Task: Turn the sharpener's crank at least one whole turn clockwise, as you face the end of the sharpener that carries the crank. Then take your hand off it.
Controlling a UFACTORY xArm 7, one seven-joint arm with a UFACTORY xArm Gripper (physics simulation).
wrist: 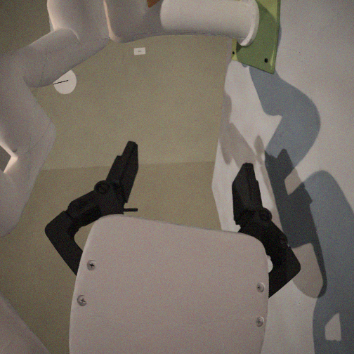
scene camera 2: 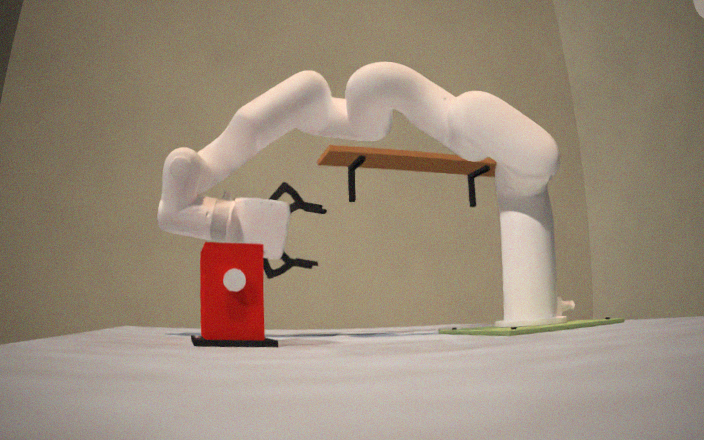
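Seen in the pictures: gripper, fingertip midpoint: (scene camera 2: 321, 237); arm's base, link origin: (scene camera 2: 531, 324).
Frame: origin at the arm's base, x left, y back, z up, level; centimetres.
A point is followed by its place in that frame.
The sharpener is a red upright box (scene camera 2: 228, 316) @(y -50.1, x 3.8, z 3.0 cm) on a black base (scene camera 2: 233, 342) @(y -49.8, x 4.8, z -0.1 cm), at the left in scene camera 2. A round white knob (scene camera 2: 234, 280) @(y -49.4, x 4.6, z 7.4 cm) shows on its near face and casts a shadow below it; no crank arm can be made out. My gripper (scene camera 2: 319, 237) @(y -30.0, x -19.3, z 16.7 cm) (wrist: 188, 163) is open and empty. Its fingers point right, toward the arm's base, one above the other in scene camera 2. The gripper body is partly hidden behind the sharpener's top right corner, and the fingertips are to the right of the box. The sharpener cannot be made out in the wrist view.
A wooden shelf (scene camera 2: 404, 159) on black brackets is on the wall behind, beneath the raised arm. The arm's base stands on a green plate (scene camera 2: 482, 330) @(y -13.1, x 3.7, z 0.0 cm) (wrist: 272, 30) at the right. A white disc (wrist: 65, 82) with a dark line shows on the wall in the wrist view.
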